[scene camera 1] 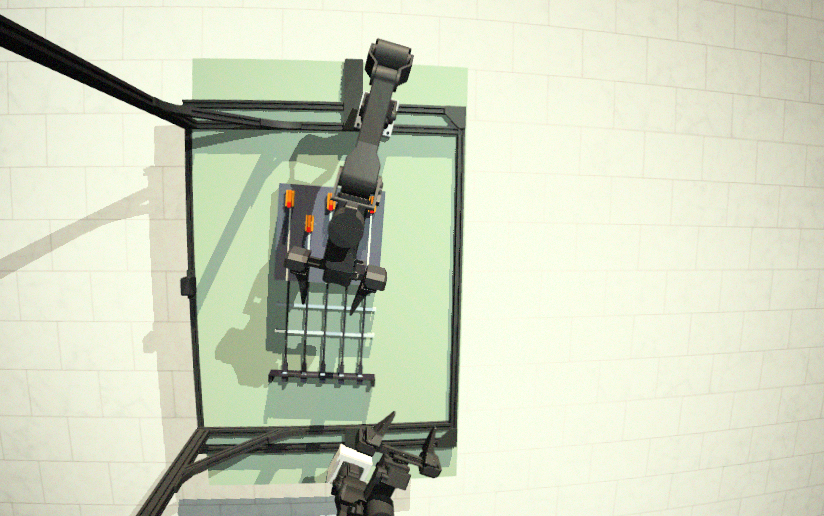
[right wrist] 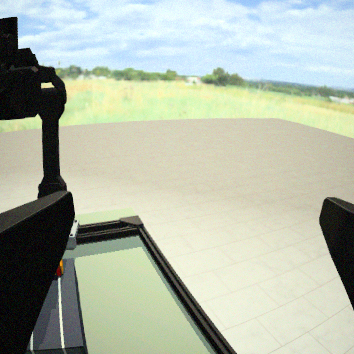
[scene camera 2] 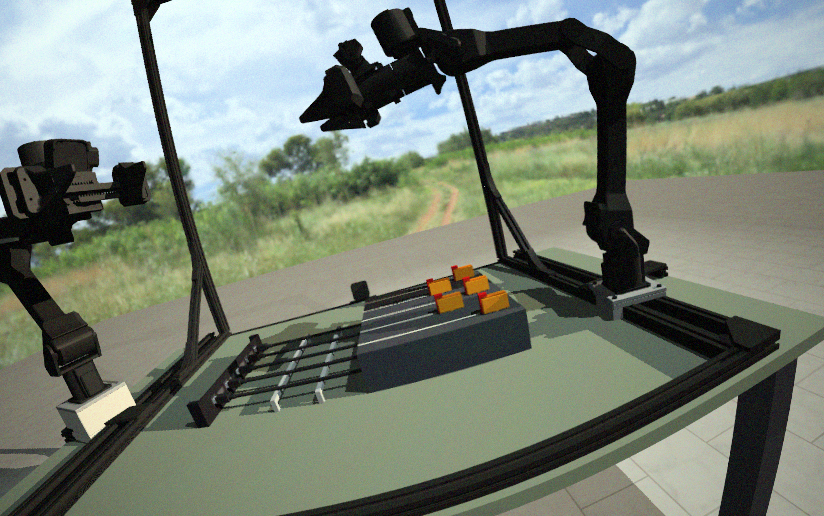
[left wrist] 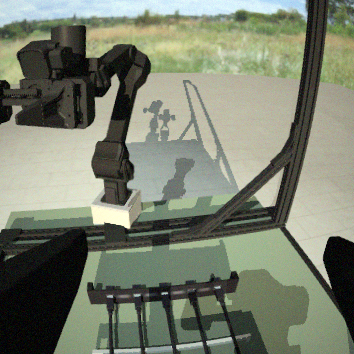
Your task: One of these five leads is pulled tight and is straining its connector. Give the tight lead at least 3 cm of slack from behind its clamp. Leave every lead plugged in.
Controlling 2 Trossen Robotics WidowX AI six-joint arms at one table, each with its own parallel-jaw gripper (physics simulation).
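Frame: origin at the left arm's base, x ahead, y left, z up, level; millimetres.
Seen in the pictures: left gripper, fingertip midpoint: [scene camera 1: 326, 309] [scene camera 2: 311, 125] [left wrist: 211, 248]; right gripper, fingertip midpoint: [scene camera 1: 415, 419] [right wrist: 201, 208] [scene camera 2: 112, 165]; left arm's base, link origin: [scene camera 2: 625, 285]; right arm's base, link origin: [scene camera 1: 349, 474] [scene camera 2: 90, 393] [left wrist: 115, 196].
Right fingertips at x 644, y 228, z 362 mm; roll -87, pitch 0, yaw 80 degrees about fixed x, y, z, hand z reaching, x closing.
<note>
Offsets run from my right fingertips to a thing's middle. "spot": to the spot under its first point. Level surfaces: height alone.
Five thin leads run from orange connectors with red ends, such as the leftmost one {spot: 369 mm back, 389 mm right, 307 mm down} [scene camera 1: 289, 198] and the nearest one {spot: 407 mm back, 173 mm right, 317 mm down} [scene camera 2: 494, 302], over a slate block [scene camera 1: 378, 243] [scene camera 2: 450, 352] to a dark clamp bar [scene camera 1: 368, 379] [scene camera 2: 203, 413] [left wrist: 151, 292]. Two connectors sit closer to the bar than the other three; one is hidden by the left arm in scene camera 1. Which lead is tight I cannot tell. My left gripper [scene camera 1: 328, 308] [scene camera 2: 311, 123] [left wrist: 211, 248] is open, high above the leads. My right gripper [scene camera 1: 414, 421] [right wrist: 201, 208] is open and empty, beyond the bar near the table edge.
Two pale crossbars [scene camera 1: 322, 333] [scene camera 2: 276, 398] cross the leads between block and bar. A black frame [scene camera 1: 460, 273] surrounds the green table {397 mm down} [scene camera 1: 419, 273], with uprights [scene camera 2: 176, 176] rising at its corners. A white base block [scene camera 2: 97, 410] [left wrist: 117, 215] carries the right arm.
</note>
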